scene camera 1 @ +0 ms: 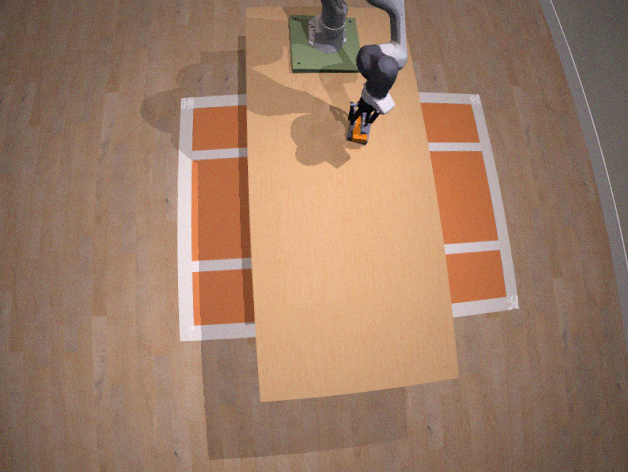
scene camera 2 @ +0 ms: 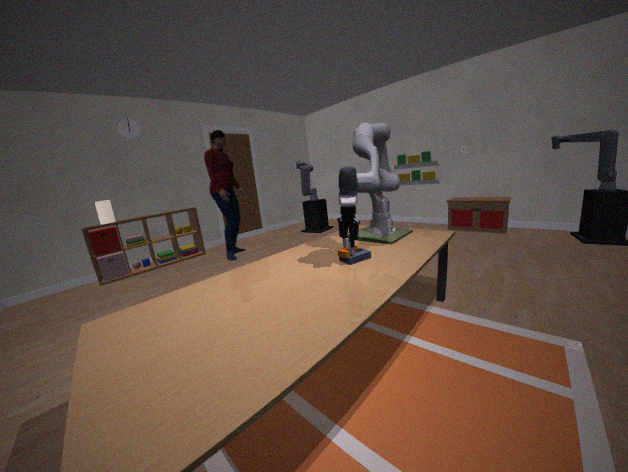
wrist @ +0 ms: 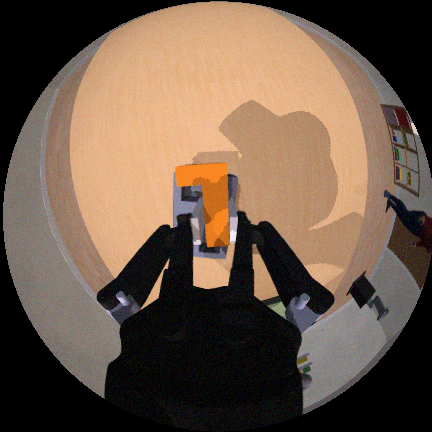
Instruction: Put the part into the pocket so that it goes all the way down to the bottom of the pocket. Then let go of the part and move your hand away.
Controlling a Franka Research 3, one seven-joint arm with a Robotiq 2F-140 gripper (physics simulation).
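Observation:
The orange L-shaped part (scene camera 1: 359, 137) (scene camera 2: 344, 252) (wrist: 215, 190) lies over the blue-grey block with the pocket (scene camera 1: 350, 132) (scene camera 2: 358, 256) (wrist: 184, 211), which stands on the table. In the wrist view dark stretches of the pocket show beside the part's long arm, and the part's short arm reaches over the block's far edge. The part looks turned a little against the block and sits above its top face. My gripper (wrist: 216, 206) (scene camera 2: 349, 248) is shut on the long arm of the part, one finger on each side. The pocket's floor under the part is hidden.
The wooden table (scene camera 1: 350, 263) (scene camera 2: 213, 324) carries the block and the green base plate (scene camera 1: 324, 63) (scene camera 2: 384, 234) of the arm. A person (scene camera 2: 223, 187) stands beyond the table near a door. A low shelf unit (scene camera 2: 148, 245) stands by the wall.

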